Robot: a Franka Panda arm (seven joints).
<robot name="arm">
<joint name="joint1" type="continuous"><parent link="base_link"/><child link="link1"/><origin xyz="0 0 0.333" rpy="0 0 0"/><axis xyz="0 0 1"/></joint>
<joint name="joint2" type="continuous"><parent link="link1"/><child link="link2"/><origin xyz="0 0 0" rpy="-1.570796 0 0"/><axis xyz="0 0 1"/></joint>
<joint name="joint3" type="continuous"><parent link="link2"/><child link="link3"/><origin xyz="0 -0.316 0" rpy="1.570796 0 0"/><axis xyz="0 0 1"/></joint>
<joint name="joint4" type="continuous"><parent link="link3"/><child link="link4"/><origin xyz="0.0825 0 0" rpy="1.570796 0 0"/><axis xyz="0 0 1"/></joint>
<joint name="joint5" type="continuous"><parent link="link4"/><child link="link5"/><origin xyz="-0.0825 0.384 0" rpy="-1.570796 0 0"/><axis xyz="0 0 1"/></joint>
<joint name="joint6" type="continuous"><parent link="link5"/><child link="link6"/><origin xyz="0 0 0" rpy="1.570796 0 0"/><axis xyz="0 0 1"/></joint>
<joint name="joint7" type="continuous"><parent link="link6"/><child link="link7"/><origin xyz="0.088 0 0" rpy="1.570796 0 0"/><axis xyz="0 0 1"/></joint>
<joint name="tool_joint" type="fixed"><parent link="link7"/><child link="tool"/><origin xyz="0 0 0.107" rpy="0 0 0"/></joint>
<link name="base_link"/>
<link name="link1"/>
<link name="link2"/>
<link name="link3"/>
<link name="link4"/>
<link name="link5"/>
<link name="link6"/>
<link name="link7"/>
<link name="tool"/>
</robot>
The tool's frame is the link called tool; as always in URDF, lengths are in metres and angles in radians. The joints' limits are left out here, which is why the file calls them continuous.
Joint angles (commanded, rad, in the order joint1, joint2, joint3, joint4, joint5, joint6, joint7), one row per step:
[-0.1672, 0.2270, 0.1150, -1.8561, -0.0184, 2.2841, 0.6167]
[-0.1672, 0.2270, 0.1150, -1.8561, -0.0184, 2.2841, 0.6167]
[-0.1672, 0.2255, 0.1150, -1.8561, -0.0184, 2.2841, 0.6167]
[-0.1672, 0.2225, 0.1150, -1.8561, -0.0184, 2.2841, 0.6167]
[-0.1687, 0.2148, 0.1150, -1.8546, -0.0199, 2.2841, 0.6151]
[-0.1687, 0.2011, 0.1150, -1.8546, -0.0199, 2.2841, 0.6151]
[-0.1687, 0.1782, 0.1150, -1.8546, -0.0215, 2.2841, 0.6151]
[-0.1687, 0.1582, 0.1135, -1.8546, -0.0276, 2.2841, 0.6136]
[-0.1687, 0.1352, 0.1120, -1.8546, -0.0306, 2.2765, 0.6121]
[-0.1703, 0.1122, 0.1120, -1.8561, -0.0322, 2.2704, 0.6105]
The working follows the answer.
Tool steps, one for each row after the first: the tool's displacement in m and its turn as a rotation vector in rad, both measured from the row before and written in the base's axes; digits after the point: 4 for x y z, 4 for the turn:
[0.0000, 0.0000, 0.0000, 0.0000, 0.0000, 0.0000]
[-0.0001, 0.0000, 0.0009, -0.0002, -0.0015, 0.0000]
[-0.0003, 0.0000, 0.0019, -0.0005, -0.0030, 0.0000]
[-0.0005, -0.0009, 0.0056, -0.0030, -0.0090, 0.0007]
[-0.0013, 0.0002, 0.0086, -0.0023, -0.0135, 0.0000]
[-0.0025, 0.0004, 0.0144, -0.0053, -0.0225, 0.0007]
[-0.0025, -0.0006, 0.0125, -0.0095, -0.0194, 0.0026]
[-0.0038, -0.0004, 0.0134, -0.0069, -0.0149, 0.0011]
[-0.0042, -0.0004, 0.0128, -0.0054, -0.0150, 0.0005]

Tool pose at each row, in the base's axes (x y z in m, rotation vector in rad; rounded; the steps above come from the unrounded poses):
[0.6330, -0.0376, 0.4196, -2.8941, 0.9975, -0.2944]
[0.6330, -0.0376, 0.4196, -2.8941, 0.9975, -0.2944]
[0.6329, -0.0376, 0.4206, -2.8937, 0.9973, -0.2966]
[0.6326, -0.0375, 0.4224, -2.8928, 0.9969, -0.3011]
[0.6321, -0.0384, 0.4280, -2.8918, 0.9949, -0.3156]
[0.6308, -0.0382, 0.4366, -2.8878, 0.9931, -0.3361]
[0.6283, -0.0378, 0.4510, -2.8823, 0.9892, -0.3708]
[0.6258, -0.0384, 0.4635, -2.8825, 0.9832, -0.4036]
[0.6220, -0.0389, 0.4769, -2.8817, 0.9798, -0.4286]
[0.6179, -0.0393, 0.4896, -2.8791, 0.9772, -0.4528]

